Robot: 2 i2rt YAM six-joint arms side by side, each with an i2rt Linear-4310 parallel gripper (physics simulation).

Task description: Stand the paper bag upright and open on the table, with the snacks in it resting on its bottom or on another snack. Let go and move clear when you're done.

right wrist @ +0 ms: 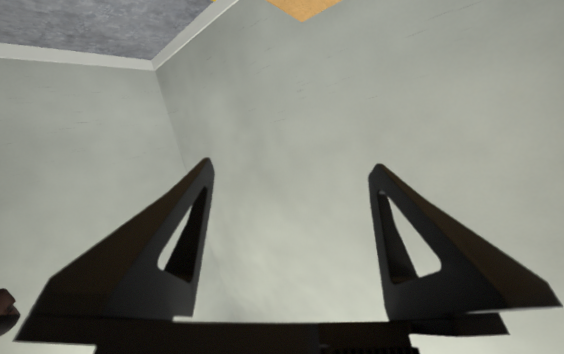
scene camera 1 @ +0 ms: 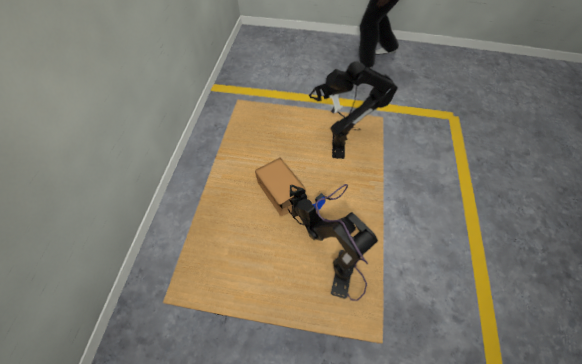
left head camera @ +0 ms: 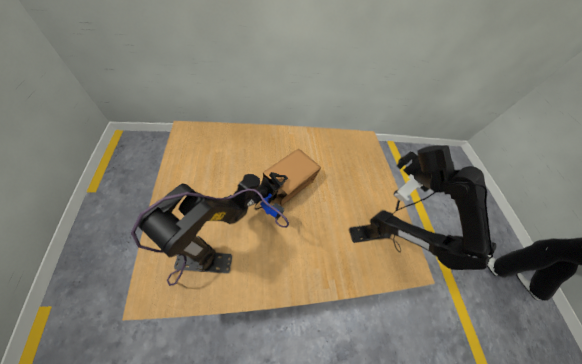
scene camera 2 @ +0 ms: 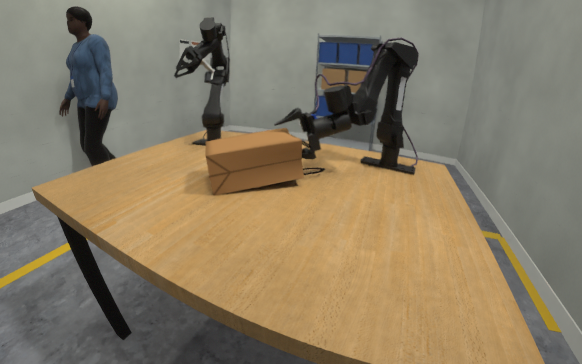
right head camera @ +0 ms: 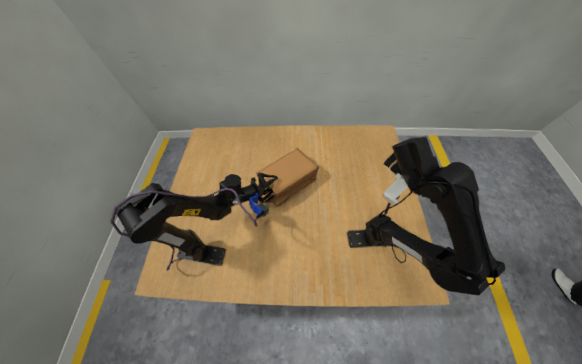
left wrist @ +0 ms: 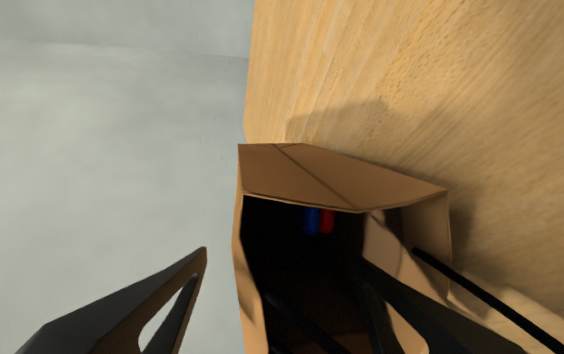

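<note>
The brown paper bag (left head camera: 299,169) (right head camera: 291,167) (scene camera 1: 276,179) (scene camera 2: 252,167) (left wrist: 295,172) lies on its side, its mouth end tipped slightly off the table in scene camera 2. A blue snack (left wrist: 311,221) and a red snack (left wrist: 327,221) show deep inside in the left wrist view. My left gripper (left head camera: 281,185) (left wrist: 282,259) is open at the mouth; one finger is above the upper panel and the other reaches into the mouth, its tip partly hidden. My right gripper (scene camera 2: 181,70) (right wrist: 293,167) is open and empty, high near the far table edge, away from the bag.
The bag's black handle (scene camera 2: 314,171) (left wrist: 487,301) sticks out of the mouth end toward the left arm. The wooden table (left head camera: 320,270) (scene camera 2: 350,260) carries both arm bases. A person (scene camera 2: 92,70) walks behind the table, and a shelf rack (scene camera 2: 318,75) stands at the back.
</note>
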